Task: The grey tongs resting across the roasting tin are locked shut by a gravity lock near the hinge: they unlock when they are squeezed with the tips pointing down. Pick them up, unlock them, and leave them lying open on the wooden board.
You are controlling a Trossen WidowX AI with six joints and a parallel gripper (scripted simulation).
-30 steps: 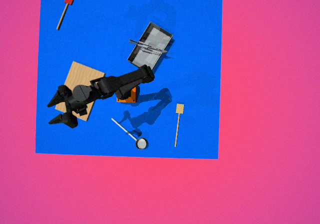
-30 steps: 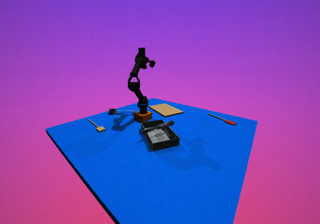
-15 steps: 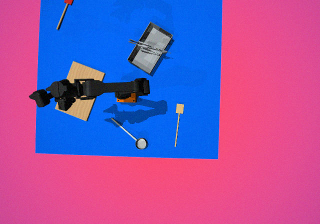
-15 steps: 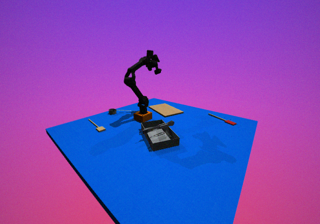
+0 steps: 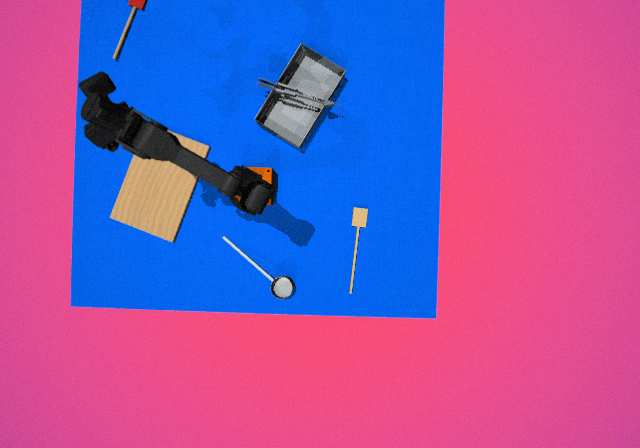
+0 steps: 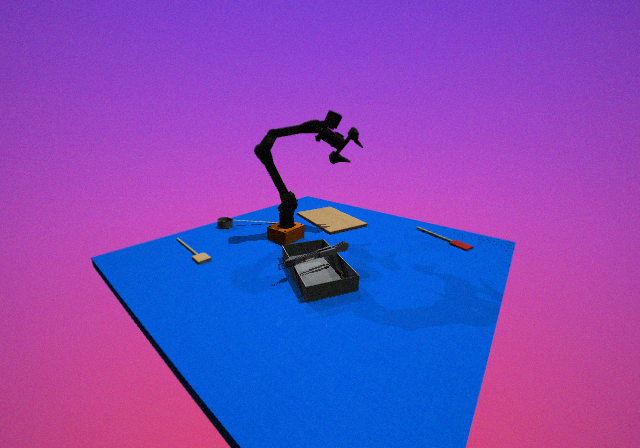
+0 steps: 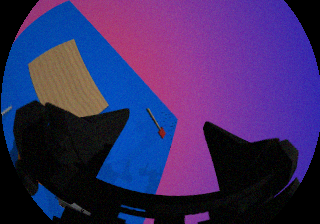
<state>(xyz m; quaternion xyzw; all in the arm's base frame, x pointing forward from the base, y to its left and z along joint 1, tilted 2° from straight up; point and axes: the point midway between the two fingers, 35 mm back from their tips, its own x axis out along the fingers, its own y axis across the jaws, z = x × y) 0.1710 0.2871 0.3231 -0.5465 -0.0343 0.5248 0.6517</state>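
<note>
Right now the roasting tin is 12 cm ahead of my gripper tip, 47 cm to the right of it and 35 cm below it. The rest, counted from my gripper tip: wooden board 17 cm behind, 3 cm to the left, 37 cm below.
</note>
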